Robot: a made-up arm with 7 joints. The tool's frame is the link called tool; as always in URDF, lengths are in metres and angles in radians. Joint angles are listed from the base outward.
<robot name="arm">
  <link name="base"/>
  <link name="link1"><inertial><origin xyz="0.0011 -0.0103 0.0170"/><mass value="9.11"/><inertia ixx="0.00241" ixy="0" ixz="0" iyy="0.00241" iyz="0" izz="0.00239"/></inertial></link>
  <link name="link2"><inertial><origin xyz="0.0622 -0.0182 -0.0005"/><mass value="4.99"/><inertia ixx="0.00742" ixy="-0.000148" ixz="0" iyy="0.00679" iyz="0" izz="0.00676"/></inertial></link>
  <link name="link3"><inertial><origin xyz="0.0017 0.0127 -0.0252"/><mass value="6.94"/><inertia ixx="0.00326" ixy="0" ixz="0" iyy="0.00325" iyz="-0.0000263" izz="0.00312"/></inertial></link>
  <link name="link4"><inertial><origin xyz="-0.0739 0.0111 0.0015"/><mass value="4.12"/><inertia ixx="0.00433" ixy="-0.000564" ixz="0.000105" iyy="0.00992" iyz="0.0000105" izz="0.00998"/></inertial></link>
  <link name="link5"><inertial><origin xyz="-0.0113 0.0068 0.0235"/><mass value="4.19"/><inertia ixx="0.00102" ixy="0" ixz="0" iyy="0.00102" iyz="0" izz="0.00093"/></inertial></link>
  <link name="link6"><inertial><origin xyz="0.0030 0.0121 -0.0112"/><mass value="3.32"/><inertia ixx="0.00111" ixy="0" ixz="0" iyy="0.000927" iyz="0" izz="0.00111"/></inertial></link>
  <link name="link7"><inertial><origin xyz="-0.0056 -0.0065 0.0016"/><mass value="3.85"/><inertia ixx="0.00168" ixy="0" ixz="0" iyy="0.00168" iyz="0" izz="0.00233"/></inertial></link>
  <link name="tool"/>
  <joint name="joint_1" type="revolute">
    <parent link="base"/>
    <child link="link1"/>
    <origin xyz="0 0 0" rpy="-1.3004 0.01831 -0.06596"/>
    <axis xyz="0 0 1"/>
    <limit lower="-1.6" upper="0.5"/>
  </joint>
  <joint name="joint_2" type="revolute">
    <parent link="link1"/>
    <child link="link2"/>
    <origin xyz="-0.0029 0.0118 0.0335" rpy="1.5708 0 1.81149"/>
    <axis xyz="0 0 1"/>
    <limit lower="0" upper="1.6"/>
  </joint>
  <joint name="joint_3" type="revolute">
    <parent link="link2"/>
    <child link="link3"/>
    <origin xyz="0.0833 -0.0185 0" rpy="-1.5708 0 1.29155"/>
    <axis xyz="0 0 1"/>
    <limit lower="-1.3" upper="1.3"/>
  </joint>
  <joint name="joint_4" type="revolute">
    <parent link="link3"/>
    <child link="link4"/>
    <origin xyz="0 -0.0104 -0.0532" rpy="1.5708 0 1.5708"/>
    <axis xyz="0 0 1"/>
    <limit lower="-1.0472" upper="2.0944"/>
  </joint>
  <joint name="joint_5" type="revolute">
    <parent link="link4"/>
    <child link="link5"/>
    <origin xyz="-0.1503 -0.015 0.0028" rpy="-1.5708 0 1.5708"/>
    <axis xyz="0 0 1"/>
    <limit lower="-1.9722" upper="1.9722"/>
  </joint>
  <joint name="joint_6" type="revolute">
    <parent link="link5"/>
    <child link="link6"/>
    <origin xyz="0 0 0.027" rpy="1.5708 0 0"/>
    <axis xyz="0 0 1"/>
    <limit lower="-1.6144" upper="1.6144"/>
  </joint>
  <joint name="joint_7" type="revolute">
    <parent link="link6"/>
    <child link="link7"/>
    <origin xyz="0 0.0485 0" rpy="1.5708 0 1.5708"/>
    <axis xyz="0 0 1"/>
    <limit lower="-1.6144" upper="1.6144"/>
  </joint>
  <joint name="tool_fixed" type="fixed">
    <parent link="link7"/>
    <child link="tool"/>
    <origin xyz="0 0 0"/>
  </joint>
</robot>
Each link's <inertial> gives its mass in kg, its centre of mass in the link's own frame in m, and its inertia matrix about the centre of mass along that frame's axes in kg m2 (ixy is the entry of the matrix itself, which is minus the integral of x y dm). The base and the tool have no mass. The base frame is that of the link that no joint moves.
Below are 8 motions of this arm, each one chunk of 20 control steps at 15 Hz.
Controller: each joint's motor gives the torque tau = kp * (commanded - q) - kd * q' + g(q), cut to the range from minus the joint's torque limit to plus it. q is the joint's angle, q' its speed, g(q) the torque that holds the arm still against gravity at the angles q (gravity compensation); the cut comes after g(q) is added. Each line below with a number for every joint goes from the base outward.
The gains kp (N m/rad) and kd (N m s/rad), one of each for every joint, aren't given. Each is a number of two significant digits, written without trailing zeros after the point. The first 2 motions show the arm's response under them.
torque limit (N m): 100 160 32 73 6.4 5.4 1.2
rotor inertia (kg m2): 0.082 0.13 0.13 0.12 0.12 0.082 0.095
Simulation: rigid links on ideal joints. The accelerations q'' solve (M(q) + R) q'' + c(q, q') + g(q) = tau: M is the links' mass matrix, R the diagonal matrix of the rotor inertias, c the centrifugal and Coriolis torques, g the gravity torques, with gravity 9.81 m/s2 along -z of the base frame. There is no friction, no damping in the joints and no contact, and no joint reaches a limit. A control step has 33 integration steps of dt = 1/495 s. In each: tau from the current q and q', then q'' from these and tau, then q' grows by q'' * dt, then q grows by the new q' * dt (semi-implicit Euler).
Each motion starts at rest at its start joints. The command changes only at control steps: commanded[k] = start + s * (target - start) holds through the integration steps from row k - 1 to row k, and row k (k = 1, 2, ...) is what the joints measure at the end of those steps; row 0 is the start. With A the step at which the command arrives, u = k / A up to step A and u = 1 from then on. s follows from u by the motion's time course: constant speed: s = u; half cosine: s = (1 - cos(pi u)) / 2; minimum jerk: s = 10 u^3 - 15 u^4 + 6 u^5; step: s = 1 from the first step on.
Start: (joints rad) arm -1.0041 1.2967 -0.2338 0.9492 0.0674 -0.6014 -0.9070
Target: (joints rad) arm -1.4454 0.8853 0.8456 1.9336 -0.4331 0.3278 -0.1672
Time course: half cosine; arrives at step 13
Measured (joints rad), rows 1 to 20:
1: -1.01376 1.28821 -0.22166 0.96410 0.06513 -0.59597 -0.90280
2: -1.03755 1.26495 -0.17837 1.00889 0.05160 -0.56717 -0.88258
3: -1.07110 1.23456 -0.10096 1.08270 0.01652 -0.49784 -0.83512
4: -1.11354 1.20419 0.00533 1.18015 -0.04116 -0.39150 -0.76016
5: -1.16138 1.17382 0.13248 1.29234 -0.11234 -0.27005 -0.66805
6: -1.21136 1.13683 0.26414 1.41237 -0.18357 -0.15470 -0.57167
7: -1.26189 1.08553 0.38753 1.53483 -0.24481 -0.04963 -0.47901
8: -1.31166 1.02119 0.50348 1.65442 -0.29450 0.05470 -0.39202
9: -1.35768 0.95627 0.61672 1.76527 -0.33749 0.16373 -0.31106
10: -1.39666 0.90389 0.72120 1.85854 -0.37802 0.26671 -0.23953
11: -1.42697 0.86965 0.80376 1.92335 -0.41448 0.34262 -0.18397
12: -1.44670 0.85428 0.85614 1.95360 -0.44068 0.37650 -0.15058
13: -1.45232 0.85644 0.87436 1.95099 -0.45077 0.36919 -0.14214
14: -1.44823 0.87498 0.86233 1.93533 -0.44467 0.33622 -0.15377
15: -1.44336 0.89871 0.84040 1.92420 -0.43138 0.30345 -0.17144
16: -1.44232 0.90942 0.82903 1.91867 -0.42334 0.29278 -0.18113
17: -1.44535 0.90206 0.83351 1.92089 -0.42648 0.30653 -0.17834
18: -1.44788 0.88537 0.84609 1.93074 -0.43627 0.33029 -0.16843
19: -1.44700 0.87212 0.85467 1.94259 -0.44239 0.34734 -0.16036
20: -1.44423 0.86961 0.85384 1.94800 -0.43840 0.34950 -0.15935
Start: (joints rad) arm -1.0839 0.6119 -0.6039 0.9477 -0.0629 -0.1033 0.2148
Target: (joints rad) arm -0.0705 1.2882 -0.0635 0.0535 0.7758 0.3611 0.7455
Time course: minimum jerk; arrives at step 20
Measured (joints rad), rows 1 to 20:
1: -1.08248 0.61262 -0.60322 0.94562 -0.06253 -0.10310 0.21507
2: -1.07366 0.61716 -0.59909 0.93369 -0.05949 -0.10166 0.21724
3: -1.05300 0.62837 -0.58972 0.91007 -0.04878 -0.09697 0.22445
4: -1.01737 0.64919 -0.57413 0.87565 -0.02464 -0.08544 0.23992
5: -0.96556 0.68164 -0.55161 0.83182 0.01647 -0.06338 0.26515
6: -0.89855 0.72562 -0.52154 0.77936 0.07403 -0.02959 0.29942
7: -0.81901 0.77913 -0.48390 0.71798 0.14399 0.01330 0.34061
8: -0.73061 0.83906 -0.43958 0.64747 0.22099 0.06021 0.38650
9: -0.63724 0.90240 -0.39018 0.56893 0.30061 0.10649 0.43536
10: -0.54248 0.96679 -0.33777 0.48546 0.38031 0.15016 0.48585
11: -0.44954 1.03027 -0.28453 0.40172 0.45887 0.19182 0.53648
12: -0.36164 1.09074 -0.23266 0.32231 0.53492 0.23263 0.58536
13: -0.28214 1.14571 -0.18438 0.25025 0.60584 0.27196 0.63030
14: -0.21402 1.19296 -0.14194 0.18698 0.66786 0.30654 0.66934
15: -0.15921 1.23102 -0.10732 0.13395 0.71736 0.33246 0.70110
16: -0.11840 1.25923 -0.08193 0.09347 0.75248 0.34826 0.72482
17: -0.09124 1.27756 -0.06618 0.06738 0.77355 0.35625 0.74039
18: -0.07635 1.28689 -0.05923 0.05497 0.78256 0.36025 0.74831
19: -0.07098 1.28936 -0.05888 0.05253 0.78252 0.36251 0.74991
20: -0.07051 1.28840 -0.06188 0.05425 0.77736 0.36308 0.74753
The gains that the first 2 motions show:
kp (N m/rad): 660 370 100 210 27 26 21
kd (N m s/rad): 7.1 5.9 3 2.5 0.42 0.35 0.54
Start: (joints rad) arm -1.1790 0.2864 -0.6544 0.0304 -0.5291 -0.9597 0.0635
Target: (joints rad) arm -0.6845 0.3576 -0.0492 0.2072 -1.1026 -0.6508 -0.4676
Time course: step
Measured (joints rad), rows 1 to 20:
1: -0.76027 0.20581 -0.40453 -0.04464 -0.59969 -0.77624 0.04448
2: -0.59936 0.34863 -0.15162 0.37933 -0.85006 -0.47666 -0.01522
3: -0.65227 0.45328 0.06443 0.77294 -1.21105 -0.20736 -0.13752
4: -0.55376 0.43887 0.21873 0.58395 -1.44619 -0.14515 -0.32315
5: -0.60122 0.36133 0.16113 0.21952 -1.46868 -0.39062 -0.55127
6: -0.82479 0.35883 -0.05412 0.08952 -1.27697 -0.78899 -0.74298
7: -0.74789 0.32986 -0.16576 -0.04020 -0.95054 -0.90120 -0.87182
8: -0.68554 0.31972 -0.18553 0.18671 -0.73252 -0.76868 -0.93438
9: -0.64124 0.34721 -0.14296 0.37157 -0.70524 -0.49783 -0.94428
10: -0.61020 0.37083 -0.06025 0.32607 -0.88142 -0.29324 -0.91151
11: -0.68935 0.36980 0.00195 0.23917 -1.18182 -0.24681 -0.83879
12: -0.73150 0.37009 0.00613 0.11166 -1.36375 -0.42409 -0.72158
13: -0.72130 0.36742 -0.02104 0.10051 -1.31412 -0.76523 -0.55219
14: -0.68548 0.35791 -0.03779 0.21288 -1.10129 -0.93209 -0.37493
15: -0.64894 0.35551 -0.05061 0.28363 -0.93521 -0.80941 -0.26505
16: -0.65805 0.35590 -0.06342 0.26638 -0.93927 -0.54199 -0.23073
17: -0.69262 0.35214 -0.07111 0.20199 -1.07264 -0.40675 -0.26667
18: -0.70806 0.35038 -0.07295 0.15110 -1.20057 -0.48003 -0.36627
19: -0.70029 0.35399 -0.06531 0.16801 -1.21918 -0.69993 -0.49560
20: -0.67821 0.36015 -0.04243 0.22080 -1.13845 -0.81895 -0.58682

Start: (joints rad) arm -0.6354 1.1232 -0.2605 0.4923 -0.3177 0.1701 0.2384
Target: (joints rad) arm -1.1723 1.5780 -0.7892 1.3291 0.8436 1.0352 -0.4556
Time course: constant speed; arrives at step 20
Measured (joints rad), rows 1 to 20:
1: -0.67581 1.13721 -0.30330 0.53347 -0.29618 0.19010 0.22405
2: -0.69771 1.16634 -0.33163 0.57361 -0.23001 0.24381 0.18571
3: -0.72308 1.19367 -0.35026 0.63251 -0.13286 0.31606 0.13312
4: -0.74741 1.22330 -0.36854 0.68426 -0.03888 0.38140 0.08430
5: -0.77602 1.24987 -0.38997 0.72440 0.02631 0.42394 0.04849
6: -0.80565 1.27070 -0.41218 0.75636 0.06305 0.44735 0.02221
7: -0.83374 1.28837 -0.43945 0.79011 0.09249 0.47013 -0.00412
8: -0.85904 1.30649 -0.47237 0.83165 0.13690 0.50901 -0.03682
9: -0.88318 1.32751 -0.50637 0.87921 0.20273 0.56495 -0.07514
10: -0.90884 1.35245 -0.53527 0.92625 0.27894 0.62391 -0.11421
11: -0.93706 1.38007 -0.55657 0.96827 0.34983 0.67148 -0.15034
12: -0.96594 1.40696 -0.57472 1.00681 0.40851 0.70658 -0.18365
13: -0.99305 1.43001 -0.59751 1.04676 0.45893 0.74018 -0.21648
14: -1.01830 1.44929 -0.62769 1.08970 0.50859 0.78201 -0.25050
15: -1.04375 1.46818 -0.66001 1.13245 0.56212 0.83082 -0.28562
16: -1.07081 1.49007 -0.68792 1.17250 0.62073 0.87820 -0.32101
17: -1.09839 1.51495 -0.71144 1.21233 0.68371 0.91964 -0.35625
18: -1.12495 1.54022 -0.73549 1.25552 0.74794 0.95898 -0.39118
19: -1.15085 1.56427 -0.76226 1.30049 0.80853 1.00194 -0.42561
20: -1.17716 1.58728 -0.78951 1.34287 0.86349 1.04879 -0.45969

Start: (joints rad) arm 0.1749 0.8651 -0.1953 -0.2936 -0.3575 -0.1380 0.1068
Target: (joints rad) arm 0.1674 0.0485 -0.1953 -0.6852 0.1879 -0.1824 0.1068
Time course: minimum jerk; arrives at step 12
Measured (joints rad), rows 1 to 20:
1: 0.17514 0.86040 -0.19384 -0.29458 -0.35605 -0.13763 0.10670
2: 0.17597 0.83216 -0.18673 -0.30255 -0.34520 -0.13551 0.10616
3: 0.17592 0.76913 -0.17827 -0.32853 -0.31198 -0.13227 0.10532
4: 0.17461 0.67324 -0.17812 -0.37742 -0.24822 -0.13330 0.10491
5: 0.17283 0.55292 -0.19123 -0.44085 -0.15815 -0.14350 0.10552
6: 0.17125 0.42226 -0.21262 -0.50671 -0.05681 -0.15998 0.10700
7: 0.16911 0.29660 -0.22957 -0.56880 0.03803 -0.17449 0.10857
8: 0.16611 0.18891 -0.23139 -0.62499 0.11329 -0.18298 0.10948
9: 0.16407 0.10927 -0.21799 -0.66959 0.16336 -0.18852 0.10948
10: 0.16429 0.06290 -0.19949 -0.69363 0.18930 -0.19381 0.10870
11: 0.16582 0.04693 -0.18772 -0.69510 0.19641 -0.19507 0.10749
12: 0.16764 0.04857 -0.18688 -0.68457 0.19223 -0.18750 0.10639
13: 0.16899 0.04958 -0.19200 -0.67737 0.18603 -0.17457 0.10578
14: 0.16816 0.04854 -0.19710 -0.68025 0.18405 -0.16803 0.10596
15: 0.16678 0.04820 -0.19910 -0.68757 0.18611 -0.17585 0.10675
16: 0.16648 0.04807 -0.19790 -0.69025 0.18852 -0.19069 0.10745
17: 0.16711 0.04835 -0.19561 -0.68701 0.18905 -0.19642 0.10755
18: 0.16783 0.04872 -0.19409 -0.68323 0.18836 -0.18701 0.10705
19: 0.16787 0.04874 -0.19382 -0.68272 0.18789 -0.17363 0.10645
20: 0.16749 0.04855 -0.19444 -0.68456 0.18797 -0.17095 0.10625

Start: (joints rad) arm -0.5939 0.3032 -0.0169 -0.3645 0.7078 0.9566 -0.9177
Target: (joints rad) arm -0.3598 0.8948 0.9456 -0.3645 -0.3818 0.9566 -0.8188
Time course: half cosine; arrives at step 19
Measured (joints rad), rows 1 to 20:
1: -0.59196 0.30736 -0.01590 -0.36534 0.70388 0.95571 -0.91732
2: -0.58628 0.32007 -0.00758 -0.36650 0.68588 0.95298 -0.91564
3: -0.57735 0.34096 0.01707 -0.36590 0.64536 0.94997 -0.91197
4: -0.56538 0.36953 0.06138 -0.36361 0.58367 0.94982 -0.90659
5: -0.55079 0.40498 0.12235 -0.36103 0.51029 0.95380 -0.90034
6: -0.53452 0.44567 0.19416 -0.35935 0.43466 0.95928 -0.89385
7: -0.51699 0.49027 0.27136 -0.35899 0.35928 0.96205 -0.88715
8: -0.49854 0.53755 0.35076 -0.35927 0.28011 0.96070 -0.87986
9: -0.47950 0.58626 0.43111 -0.35943 0.19265 0.95782 -0.87178
10: -0.46031 0.63517 0.51178 -0.35934 0.09770 0.95683 -0.86323
11: -0.44163 0.68314 0.59167 -0.35940 0.00187 0.95843 -0.85483
12: -0.42405 0.72910 0.66900 -0.36009 -0.08682 0.96016 -0.84710
13: -0.40803 0.77188 0.74153 -0.36144 -0.16379 0.95948 -0.84022
14: -0.39387 0.81016 0.80691 -0.36308 -0.22922 0.95643 -0.83410
15: -0.38184 0.84264 0.86285 -0.36459 -0.28538 0.95333 -0.82869
16: -0.37223 0.86825 0.90733 -0.36575 -0.33301 0.95220 -0.82414
17: -0.36534 0.88631 0.93894 -0.36655 -0.36980 0.95289 -0.82075
18: -0.36140 0.89643 0.95709 -0.36703 -0.39188 0.95379 -0.81877
19: -0.36058 0.89844 0.96194 -0.36723 -0.39639 0.95371 -0.81826
20: -0.36031 0.89604 0.95591 -0.36608 -0.38670 0.95360 -0.81879

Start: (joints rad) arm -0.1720 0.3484 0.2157 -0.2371 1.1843 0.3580 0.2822
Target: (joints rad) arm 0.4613 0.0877 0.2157 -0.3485 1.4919 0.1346 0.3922
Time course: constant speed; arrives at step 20
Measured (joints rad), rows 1 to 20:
1: -0.13459 0.33724 0.21769 -0.26161 1.19210 0.34782 0.28570
2: -0.09764 0.31851 0.22038 -0.25988 1.21380 0.32929 0.29167
3: -0.06607 0.30561 0.21767 -0.24379 1.23953 0.31563 0.29904
4: -0.02963 0.29059 0.21451 -0.24905 1.25799 0.31038 0.30649
5: -0.00176 0.27766 0.21286 -0.26301 1.26781 0.30549 0.31195
6: 0.02605 0.26775 0.21261 -0.27804 1.27623 0.29157 0.31624
7: 0.05819 0.25497 0.21469 -0.28556 1.29047 0.27166 0.32077
8: 0.09174 0.24086 0.21643 -0.28342 1.31038 0.25707 0.32615
9: 0.12550 0.22683 0.21656 -0.28242 1.33032 0.25199 0.33221
10: 0.15716 0.21347 0.21610 -0.28875 1.34596 0.24893 0.33824
11: 0.18697 0.20137 0.21578 -0.29976 1.35813 0.23862 0.34381
12: 0.21744 0.18917 0.21576 -0.30932 1.37077 0.22079 0.34909
13: 0.24949 0.17594 0.21557 -0.31365 1.38634 0.20350 0.35440
14: 0.28234 0.16216 0.21498 -0.31505 1.40379 0.19312 0.35985
15: 0.31470 0.14864 0.21459 -0.31841 1.42057 0.18763 0.36537
16: 0.34595 0.13585 0.21498 -0.32549 1.43551 0.18024 0.37088
17: 0.37676 0.12344 0.21591 -0.33400 1.44965 0.16747 0.37640
18: 0.40812 0.11071 0.21654 -0.34070 1.46453 0.15218 0.38197
19: 0.44019 0.09742 0.21633 -0.34478 1.48049 0.13921 0.38755
20: 0.47240 0.08394 0.21557 -0.34831 1.49661 0.12985 0.39304

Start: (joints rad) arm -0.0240 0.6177 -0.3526 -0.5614 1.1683 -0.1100 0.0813
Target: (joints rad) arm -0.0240 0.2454 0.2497 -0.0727 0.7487 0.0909 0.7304
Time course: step
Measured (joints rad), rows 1 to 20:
1: -0.09112 0.12176 -0.09953 -0.17324 1.04260 -0.08805 0.10032
2: -0.04320 0.14887 0.11059 0.09337 0.70370 0.07328 0.20274
3: 0.09154 0.29460 0.27796 0.09063 0.46713 0.28712 0.38405
4: -0.00706 0.25374 0.50882 0.02247 0.51106 0.46778 0.62750
5: -0.04021 0.29577 0.46321 -0.15179 0.76363 0.52172 0.88359
6: -0.06254 0.29909 0.34296 -0.19388 0.99185 0.33563 1.09601
7: -0.04668 0.25018 0.24088 -0.10683 1.01016 -0.04258 1.26354
8: -0.00383 0.21792 0.15349 -0.00929 0.82496 -0.23925 1.37268
9: 0.00659 0.21062 0.11511 0.00310 0.62345 -0.11475 1.40923
10: -0.02628 0.22639 0.14572 -0.06050 0.56564 0.19263 1.37596
11: -0.04590 0.25168 0.22186 -0.12095 0.66016 0.34503 1.28207
12: -0.03478 0.26713 0.30352 -0.11452 0.80881 0.25872 1.13419
13: -0.01812 0.26392 0.35242 -0.06201 0.89076 0.04043 0.93465
14: -0.00782 0.25006 0.33457 -0.03844 0.85393 -0.04261 0.69741
15: -0.01713 0.24030 0.26883 -0.05386 0.74840 0.05942 0.50219
16: -0.03217 0.23854 0.20674 -0.08354 0.66421 0.17437 0.36629
17: -0.03331 0.23745 0.18532 -0.09576 0.65736 0.15715 0.29203
18: -0.02676 0.23938 0.20397 -0.07845 0.71708 0.05338 0.27957
19: -0.01992 0.24384 0.23941 -0.06116 0.78688 0.00503 0.32885
20: -0.01889 0.24752 0.26861 -0.06209 0.81346 0.06280 0.43885

